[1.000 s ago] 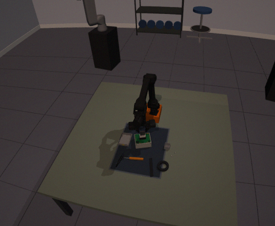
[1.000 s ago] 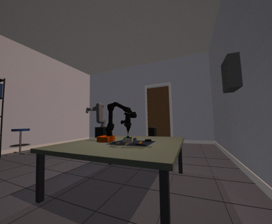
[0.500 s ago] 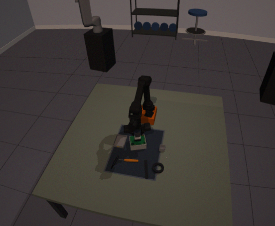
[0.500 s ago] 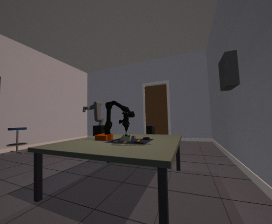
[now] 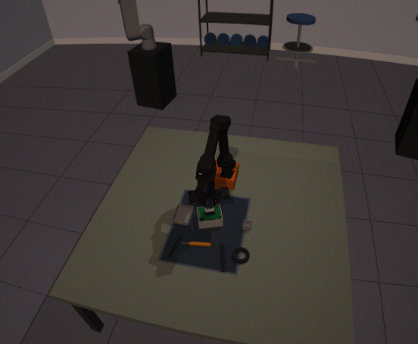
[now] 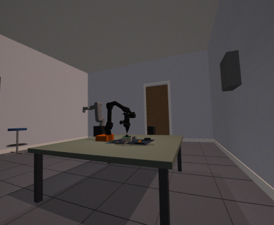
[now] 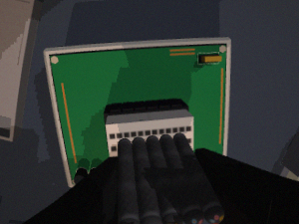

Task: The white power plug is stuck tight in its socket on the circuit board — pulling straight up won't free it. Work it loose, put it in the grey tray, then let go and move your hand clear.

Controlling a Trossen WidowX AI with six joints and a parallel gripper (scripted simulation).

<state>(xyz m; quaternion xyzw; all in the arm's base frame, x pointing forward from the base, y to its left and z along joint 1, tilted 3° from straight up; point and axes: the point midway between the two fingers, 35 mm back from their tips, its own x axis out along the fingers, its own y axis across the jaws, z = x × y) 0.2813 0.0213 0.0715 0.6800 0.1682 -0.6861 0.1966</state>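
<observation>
The white power plug lies 20 mm below my gripper tip. Round my gripper tip: grey tray (140 mm to the right, 100 mm below, 20 mm ahead); then dark mat (100 mm below, 50 mm ahead, 10 mm to the left); then black bar (180 mm ahead, 140 mm to the left, 100 mm below).
</observation>
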